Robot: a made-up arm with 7 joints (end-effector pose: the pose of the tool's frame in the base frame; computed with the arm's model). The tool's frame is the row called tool. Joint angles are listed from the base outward.
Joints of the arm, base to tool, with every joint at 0 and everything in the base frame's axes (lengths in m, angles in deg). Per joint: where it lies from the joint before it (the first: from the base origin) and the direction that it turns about. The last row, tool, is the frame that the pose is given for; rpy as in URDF.
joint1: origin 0 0 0.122 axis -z
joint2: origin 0 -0.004 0.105 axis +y
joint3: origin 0 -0.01 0.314 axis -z
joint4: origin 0 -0.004 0.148 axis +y
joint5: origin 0 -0.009 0.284 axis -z
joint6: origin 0 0 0.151 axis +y
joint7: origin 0 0 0.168 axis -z
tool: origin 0 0 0 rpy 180 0 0
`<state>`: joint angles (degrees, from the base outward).
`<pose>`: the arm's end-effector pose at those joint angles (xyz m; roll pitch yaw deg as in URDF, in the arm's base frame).
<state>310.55 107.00 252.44 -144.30 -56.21 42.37 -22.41</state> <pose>0.3235 -0.2346 0.1790 -122.33 -39.96 54.13</pose>
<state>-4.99 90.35 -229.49 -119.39 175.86 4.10 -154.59</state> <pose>0.1194 0.4016 -0.1006 57.62 3.54 43.79</pose>
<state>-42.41 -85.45 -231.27 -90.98 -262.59 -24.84 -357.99</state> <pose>-0.5908 0.0138 0.6743 178.28 26.63 124.45</pose>
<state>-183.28 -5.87 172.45 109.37 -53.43 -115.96 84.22</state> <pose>0.4303 -0.0459 0.6124 173.39 48.26 -100.99</pose>
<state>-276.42 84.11 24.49 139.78 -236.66 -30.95 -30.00</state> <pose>-0.0969 -0.0343 -0.1042 -55.19 -4.58 165.48</pose>
